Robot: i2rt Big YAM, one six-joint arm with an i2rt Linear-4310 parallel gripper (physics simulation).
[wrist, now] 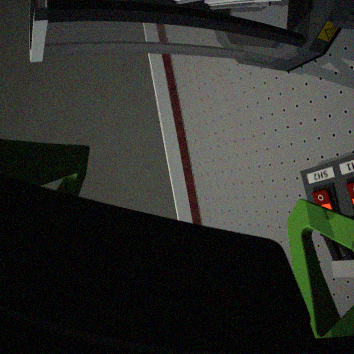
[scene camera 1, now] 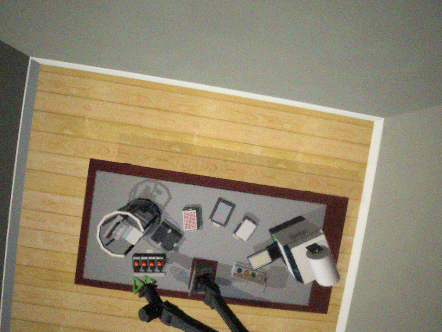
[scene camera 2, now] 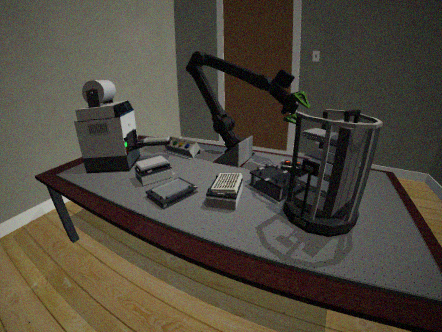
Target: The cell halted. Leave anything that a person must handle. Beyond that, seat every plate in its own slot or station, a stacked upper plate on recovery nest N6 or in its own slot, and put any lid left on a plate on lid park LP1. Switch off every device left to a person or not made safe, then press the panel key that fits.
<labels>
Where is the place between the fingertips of the gripper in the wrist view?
197,187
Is the gripper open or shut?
Open.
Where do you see a round plate hotel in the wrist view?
283,42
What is the gripper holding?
Nothing.
</labels>
